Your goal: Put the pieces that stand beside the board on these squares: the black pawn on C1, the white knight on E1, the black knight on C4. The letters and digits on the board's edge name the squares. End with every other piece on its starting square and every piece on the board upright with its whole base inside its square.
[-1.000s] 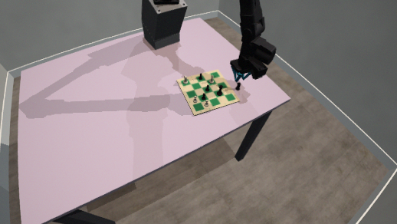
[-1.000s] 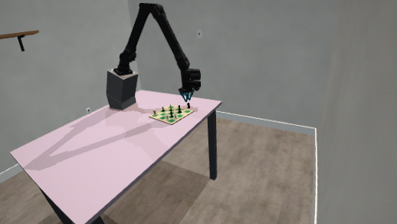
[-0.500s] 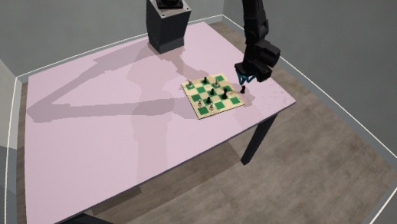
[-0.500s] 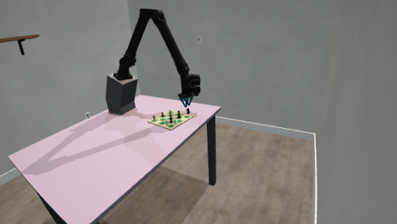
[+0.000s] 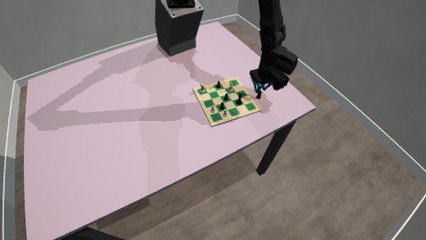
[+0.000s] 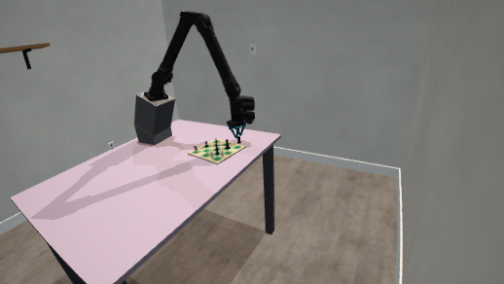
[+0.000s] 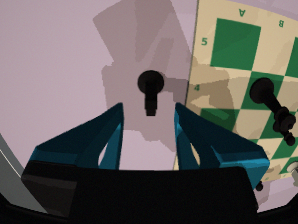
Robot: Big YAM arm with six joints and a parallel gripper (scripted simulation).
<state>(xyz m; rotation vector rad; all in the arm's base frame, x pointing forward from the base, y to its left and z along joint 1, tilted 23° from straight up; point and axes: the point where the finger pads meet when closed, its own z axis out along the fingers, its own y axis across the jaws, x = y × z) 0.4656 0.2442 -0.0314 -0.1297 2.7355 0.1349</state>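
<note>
Right now my hand is 3 cm above the black knight. From my hand the other things lie so: white knight: 23 cm to the right, 9 cm behind, 2 cm below; chessboard: 14 cm to the right, 4 cm below, 2 cm behind.
</note>
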